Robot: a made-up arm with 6 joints. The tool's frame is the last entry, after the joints. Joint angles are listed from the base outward.
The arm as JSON. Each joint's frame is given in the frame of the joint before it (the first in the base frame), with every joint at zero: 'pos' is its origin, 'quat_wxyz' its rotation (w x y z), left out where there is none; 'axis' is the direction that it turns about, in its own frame. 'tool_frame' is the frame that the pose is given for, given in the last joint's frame.
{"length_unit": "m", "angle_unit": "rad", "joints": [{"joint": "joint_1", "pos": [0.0, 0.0, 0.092], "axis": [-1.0, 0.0, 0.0]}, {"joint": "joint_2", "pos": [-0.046, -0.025, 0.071], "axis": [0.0, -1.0, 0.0]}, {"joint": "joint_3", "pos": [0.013, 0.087, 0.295], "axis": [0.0, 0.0, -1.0]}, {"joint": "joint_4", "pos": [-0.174, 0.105, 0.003], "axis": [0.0, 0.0, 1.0]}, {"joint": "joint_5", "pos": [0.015, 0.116, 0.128], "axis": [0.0, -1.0, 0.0]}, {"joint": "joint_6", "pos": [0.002, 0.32, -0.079], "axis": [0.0, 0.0, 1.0]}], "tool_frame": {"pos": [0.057, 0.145, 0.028]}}
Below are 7 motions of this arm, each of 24 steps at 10 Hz.
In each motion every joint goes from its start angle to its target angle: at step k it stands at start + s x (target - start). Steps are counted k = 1, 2, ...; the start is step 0. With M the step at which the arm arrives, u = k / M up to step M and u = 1 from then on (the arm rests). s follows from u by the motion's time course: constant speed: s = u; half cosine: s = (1 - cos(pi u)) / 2; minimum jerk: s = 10 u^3 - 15 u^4 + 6 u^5.
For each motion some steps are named. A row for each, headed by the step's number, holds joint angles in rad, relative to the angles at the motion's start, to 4 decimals.
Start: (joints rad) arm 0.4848 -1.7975 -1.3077 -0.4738 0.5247 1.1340
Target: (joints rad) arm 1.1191 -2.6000 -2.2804 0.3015 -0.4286 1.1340
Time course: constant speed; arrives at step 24
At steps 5, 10, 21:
5: 0.1321 -0.1672 -0.2026 0.1615 -0.1986 0.0000
10: 0.2643 -0.3344 -0.4053 0.3230 -0.3972 0.0000
21: 0.5550 -0.7022 -0.8511 0.6784 -0.8341 0.0000

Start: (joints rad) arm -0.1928 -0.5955 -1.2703 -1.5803 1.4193 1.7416
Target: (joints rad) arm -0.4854 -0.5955 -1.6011 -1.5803 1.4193 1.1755
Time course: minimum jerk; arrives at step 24
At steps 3, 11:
3: -0.0047 0.0000 -0.0053 0.0000 0.0000 -0.0091
11: -0.1235 0.0000 -0.1397 0.0000 0.0000 -0.2390

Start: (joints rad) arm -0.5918 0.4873 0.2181 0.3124 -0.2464 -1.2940
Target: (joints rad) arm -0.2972 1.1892 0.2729 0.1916 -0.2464 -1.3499
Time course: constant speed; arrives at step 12
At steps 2, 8, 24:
2: 0.0491 0.1170 0.0091 -0.0201 0.0000 -0.0093
8: 0.1964 0.4679 0.0365 -0.0805 0.0000 -0.0373
24: 0.2946 0.7019 0.0548 -0.1208 0.0000 -0.0559

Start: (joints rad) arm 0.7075 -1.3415 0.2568 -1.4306 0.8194 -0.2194
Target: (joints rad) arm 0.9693 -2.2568 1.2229 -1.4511 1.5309 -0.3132
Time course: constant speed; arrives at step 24
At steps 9, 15, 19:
9: 0.0982 -0.3432 0.3623 -0.0077 0.2668 -0.0352
15: 0.1636 -0.5721 0.6038 -0.0128 0.4447 -0.0586
19: 0.2073 -0.7246 0.7648 -0.0162 0.5633 -0.0743

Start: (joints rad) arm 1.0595 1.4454 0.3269 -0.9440 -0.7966 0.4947
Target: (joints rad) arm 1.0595 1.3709 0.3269 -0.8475 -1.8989 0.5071
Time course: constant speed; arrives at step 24
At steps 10, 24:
10: 0.0000 -0.0310 0.0000 0.0402 -0.4593 0.0052
24: 0.0000 -0.0745 0.0000 0.0965 -1.1023 0.0124

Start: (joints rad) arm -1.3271 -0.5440 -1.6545 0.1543 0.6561 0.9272
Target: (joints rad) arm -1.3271 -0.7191 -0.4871 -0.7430 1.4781 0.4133
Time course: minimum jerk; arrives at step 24
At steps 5, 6, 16, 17, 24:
5: 0.0000 -0.0113 0.0753 -0.0579 0.0530 -0.0332
6: 0.0000 -0.0181 0.1208 -0.0929 0.0851 -0.0532
16: 0.0000 -0.1384 0.9224 -0.7090 0.6495 -0.4060
17: 0.0000 -0.1484 0.9897 -0.7607 0.6969 -0.4357
24: 0.0000 -0.1751 1.1674 -0.8973 0.8220 -0.5139

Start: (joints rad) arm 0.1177 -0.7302 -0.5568 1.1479 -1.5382 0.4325
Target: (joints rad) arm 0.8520 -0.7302 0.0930 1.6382 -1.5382 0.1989
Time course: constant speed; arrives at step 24
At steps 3, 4, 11, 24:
3: 0.0918 0.0000 0.0812 0.0613 0.0000 -0.0292
4: 0.1224 0.0000 0.1083 0.0817 0.0000 -0.0389
11: 0.3366 0.0000 0.2978 0.2247 0.0000 -0.1071
24: 0.7343 0.0000 0.6498 0.4903 0.0000 -0.2336

